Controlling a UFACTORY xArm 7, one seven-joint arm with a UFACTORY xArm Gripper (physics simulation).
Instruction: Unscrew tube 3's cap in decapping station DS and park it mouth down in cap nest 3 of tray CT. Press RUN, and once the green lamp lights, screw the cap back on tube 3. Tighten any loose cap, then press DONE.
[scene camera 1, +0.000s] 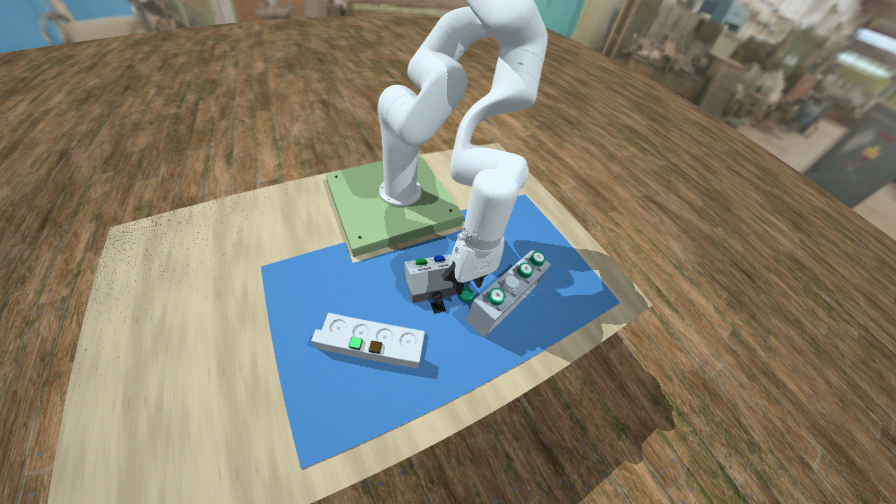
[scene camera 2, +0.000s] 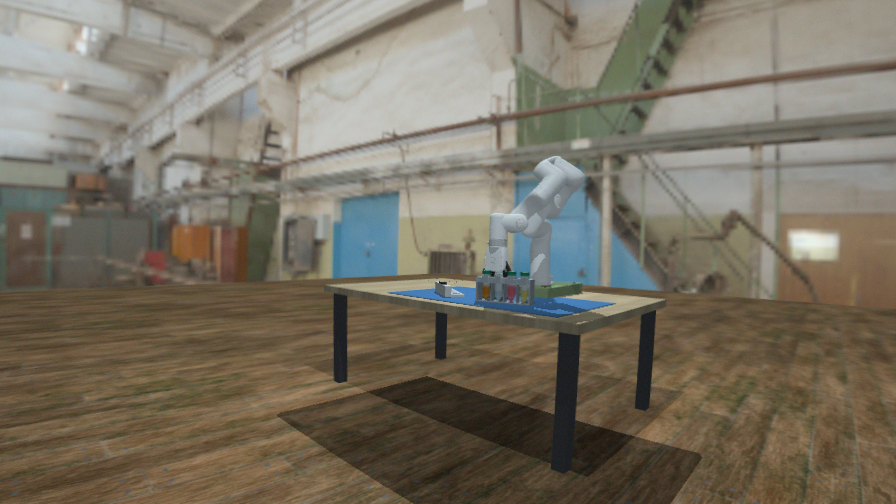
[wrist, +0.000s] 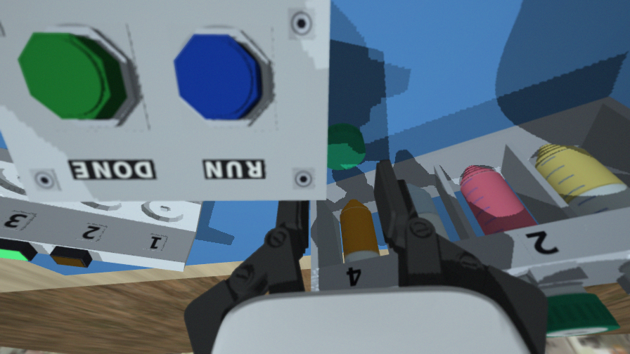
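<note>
My gripper (scene camera 1: 468, 285) (wrist: 339, 179) is partly open and empty, low between the control box and the rack. A loose green cap (scene camera 1: 466, 295) (wrist: 346, 146) lies on the mat near the fingers; which way up is unclear. The grey decapping station (scene camera 1: 481, 318) (wrist: 450, 257) holds the tubes upright. Clear tube 3 (scene camera 1: 511, 283) has no cap and is partly behind a finger in the wrist view. The other tubes bear green caps; their tightness is unclear. White tray CT (scene camera 1: 391, 356) (wrist: 115, 235) has four empty nests. Its green lamp (scene camera 1: 355, 342) (wrist: 12, 252) is lit.
The grey control box (scene camera 1: 427, 285) (wrist: 165, 140) carries the green DONE button (scene camera 1: 421, 262) (wrist: 65, 75) and blue RUN button (scene camera 1: 439, 258) (wrist: 217, 77), close beside my gripper. A small black part (scene camera 1: 437, 305) is in front of it. Tray CT's amber lamp (scene camera 1: 375, 346) (wrist: 71, 257) looks dark.
</note>
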